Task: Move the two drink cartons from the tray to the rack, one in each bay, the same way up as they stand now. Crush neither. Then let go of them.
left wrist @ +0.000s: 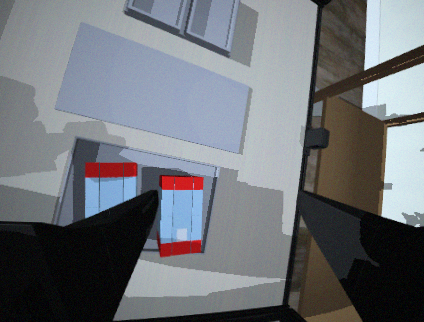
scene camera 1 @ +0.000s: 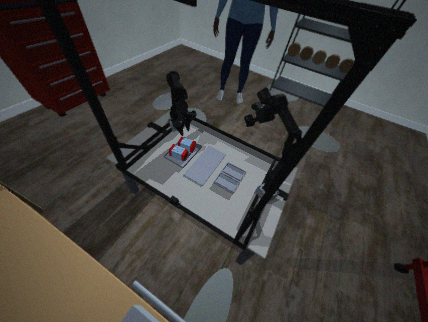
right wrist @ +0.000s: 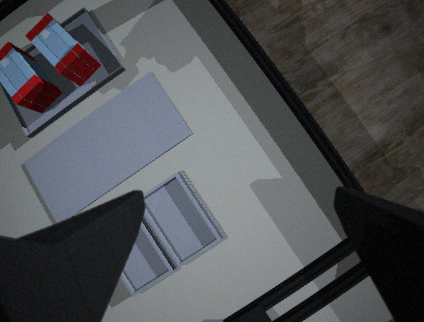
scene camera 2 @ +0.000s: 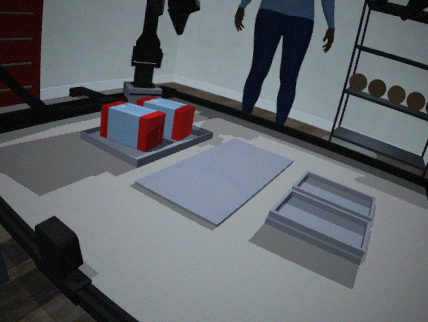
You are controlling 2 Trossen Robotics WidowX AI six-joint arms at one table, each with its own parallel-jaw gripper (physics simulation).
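Pixels of known places: left gripper, fingertip midpoint: (left wrist: 228, 197) (scene camera 1: 185, 133) (scene camera 2: 170, 25); right gripper, fingertip midpoint: (right wrist: 238, 198) (scene camera 2: 390, 13); left arm's base, link origin: (scene camera 2: 142, 85).
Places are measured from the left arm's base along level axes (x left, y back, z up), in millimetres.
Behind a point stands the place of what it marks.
Two light-blue cartons with red ends stand side by side, apart, in the grey tray (scene camera 1: 181, 164) {z -50, x -106, y -403 mm} (scene camera 2: 136, 161) {z -43, x -109, y -433 mm} (left wrist: 217, 172) {z -43, x -112, y -422 mm} (right wrist: 77, 101) {z -48, x 6, y -363 mm}: the front carton (scene camera 1: 178, 153) {z 13, x -106, y -348 mm} (scene camera 2: 123, 127) {z -13, x -117, y -340 mm} (left wrist: 181, 215) {z 18, x -93, y -316 mm} (right wrist: 22, 75) {z 17, x -72, y -325 mm} and the back carton (scene camera 1: 187, 145) {z 13, x -17, y -299 mm} (scene camera 2: 169, 106) {z 19, x -9, y -295 mm} (left wrist: 111, 192) {z 18, x 5, y -278 mm} (right wrist: 61, 49) {z 18, x 10, y -281 mm}. The two-bay rack (scene camera 1: 230, 177) {z -38, x 166, y -649 mm} (scene camera 2: 315, 239) {z -46, x 82, y -700 mm} (left wrist: 186, 22) {z -46, x 145, y -600 mm} (right wrist: 160, 243) {z -46, x 182, y -656 mm} is empty. My left gripper (scene camera 1: 185, 130) {z 195, x -52, y -352 mm} (left wrist: 228, 197) {z 195, x -52, y -352 mm} is open and empty, above the tray; one finger partly hides the back carton in the left wrist view. My right gripper (scene camera 1: 249, 119) {z 315, x 317, y -540 mm} (right wrist: 238, 198) {z 315, x 317, y -540 mm} is open and empty, high beyond the rack; its finger hides part of one bay.
A flat grey panel (scene camera 1: 205, 165) (scene camera 2: 215, 180) (left wrist: 155, 90) (right wrist: 107, 145) lies between tray and rack. A dark frame borders the table, with a small black block (scene camera 1: 174, 200) {z -3, x -253, y -674 mm} (scene camera 2: 57, 245) {z -3, x -249, y -686 mm} (left wrist: 317, 138) {z -13, x -242, y -653 mm} at its front edge. A person (scene camera 1: 240, 50) (scene camera 2: 282, 60) stands behind.
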